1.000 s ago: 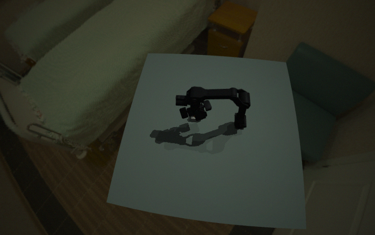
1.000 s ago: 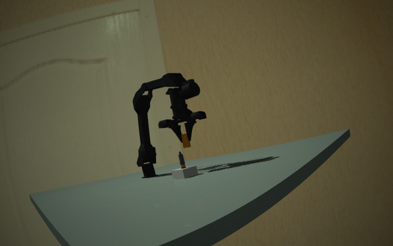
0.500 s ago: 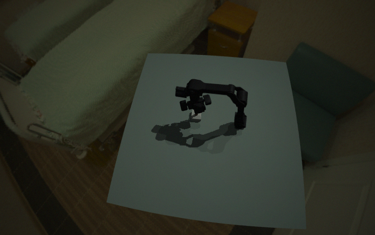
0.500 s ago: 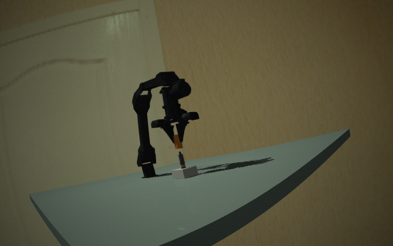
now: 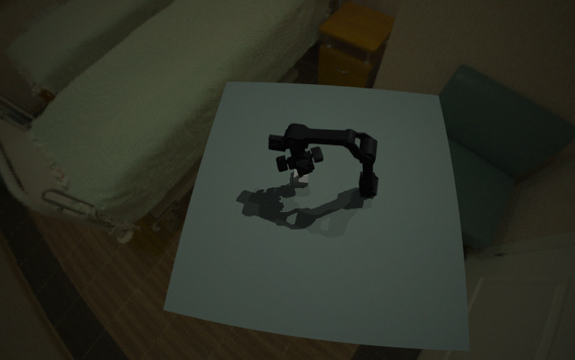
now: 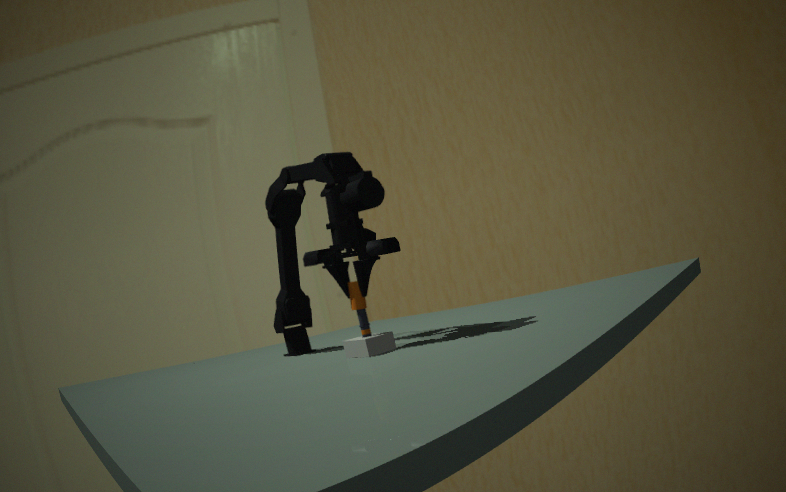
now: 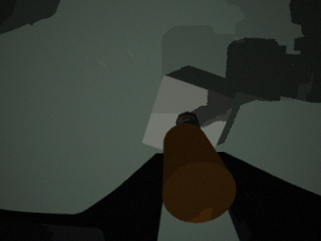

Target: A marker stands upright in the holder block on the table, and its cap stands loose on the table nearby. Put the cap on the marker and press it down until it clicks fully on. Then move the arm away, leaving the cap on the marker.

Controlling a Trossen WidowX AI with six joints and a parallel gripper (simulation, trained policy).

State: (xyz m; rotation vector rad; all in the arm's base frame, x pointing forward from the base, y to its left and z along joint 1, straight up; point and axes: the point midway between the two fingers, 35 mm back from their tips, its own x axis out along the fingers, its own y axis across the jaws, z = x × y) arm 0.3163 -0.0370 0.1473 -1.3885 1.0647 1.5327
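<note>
Now: the orange cap right at my gripper tip. From my gripper tip the other things lie so: holder block 100 mm below.
</note>
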